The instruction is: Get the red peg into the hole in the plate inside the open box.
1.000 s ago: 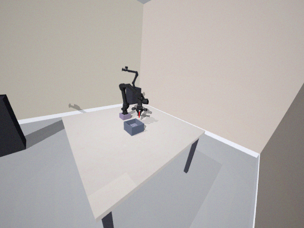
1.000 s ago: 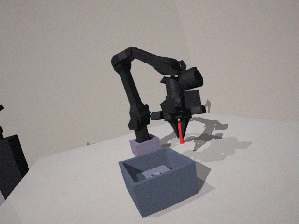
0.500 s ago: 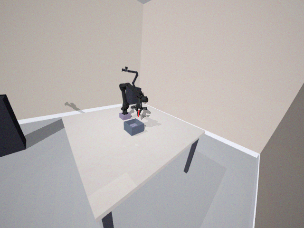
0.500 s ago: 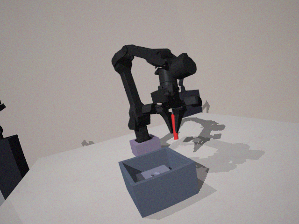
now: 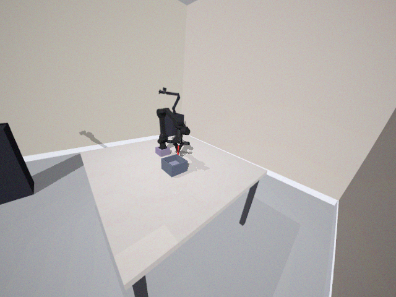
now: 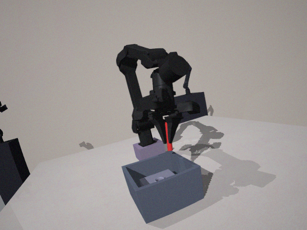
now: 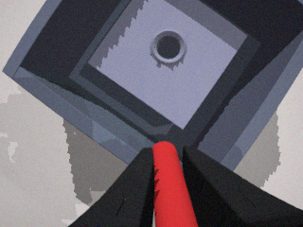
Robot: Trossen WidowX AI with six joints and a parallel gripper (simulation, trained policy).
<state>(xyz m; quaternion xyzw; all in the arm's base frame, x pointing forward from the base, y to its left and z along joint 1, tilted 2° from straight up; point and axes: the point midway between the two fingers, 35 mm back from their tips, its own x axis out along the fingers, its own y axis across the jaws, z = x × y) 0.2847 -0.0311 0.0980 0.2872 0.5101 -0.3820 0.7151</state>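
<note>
Right now the red peg is 2 cm above my gripper tip, 1 cm to the left of it and 1 cm behind it. Round my gripper tip: plate 9 cm below, 6 cm to the right, 3 cm ahead; blue-grey box 11 cm below, 6 cm to the right, 3 cm ahead.
</note>
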